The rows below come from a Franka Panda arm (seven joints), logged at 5 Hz.
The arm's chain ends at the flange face. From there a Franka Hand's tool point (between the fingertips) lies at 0.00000 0.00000 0.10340 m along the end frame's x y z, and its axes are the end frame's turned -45 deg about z.
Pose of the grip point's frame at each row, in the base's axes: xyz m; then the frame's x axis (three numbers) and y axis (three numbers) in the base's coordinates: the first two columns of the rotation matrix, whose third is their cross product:
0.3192 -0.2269 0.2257 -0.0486 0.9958 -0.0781 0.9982 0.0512 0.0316
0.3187 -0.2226 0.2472 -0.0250 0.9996 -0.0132 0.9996 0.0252 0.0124
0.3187 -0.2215 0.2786 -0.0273 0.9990 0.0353 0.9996 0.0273 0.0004
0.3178 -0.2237 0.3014 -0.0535 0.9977 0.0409 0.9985 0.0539 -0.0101
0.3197 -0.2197 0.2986 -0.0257 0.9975 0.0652 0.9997 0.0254 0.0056
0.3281 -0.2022 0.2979 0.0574 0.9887 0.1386 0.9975 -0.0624 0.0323
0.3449 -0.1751 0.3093 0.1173 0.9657 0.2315 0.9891 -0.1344 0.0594
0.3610 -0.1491 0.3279 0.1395 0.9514 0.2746 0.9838 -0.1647 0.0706
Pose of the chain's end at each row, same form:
0.3155 -0.2190 0.3287 0.6715 0.7403 -0.0329 0.7402 -0.6679 0.0776
0.3174 -0.2213 0.3506 0.6891 0.7246 -0.0006 0.7245 -0.6890 0.0181
0.3188 -0.2251 0.3819 0.6875 0.7257 0.0252 0.7261 -0.6871 -0.0247
0.3191 -0.2279 0.4047 0.6682 0.7436 0.0218 0.7439 -0.6674 -0.0361
0.3193 -0.2265 0.4018 0.6887 0.7233 0.0501 0.7251 -0.6874 -0.0421
0.3239 -0.2163 0.4002 0.7459 0.6550 0.1208 0.6648 -0.7432 -0.0752
0.3358 -0.1981 0.4097 0.7823 0.5878 0.2057 0.6165 -0.7779 -0.1217
0.3494 -0.1760 0.4271 0.7943 0.5563 0.2441 0.5970 -0.7892 -0.1442

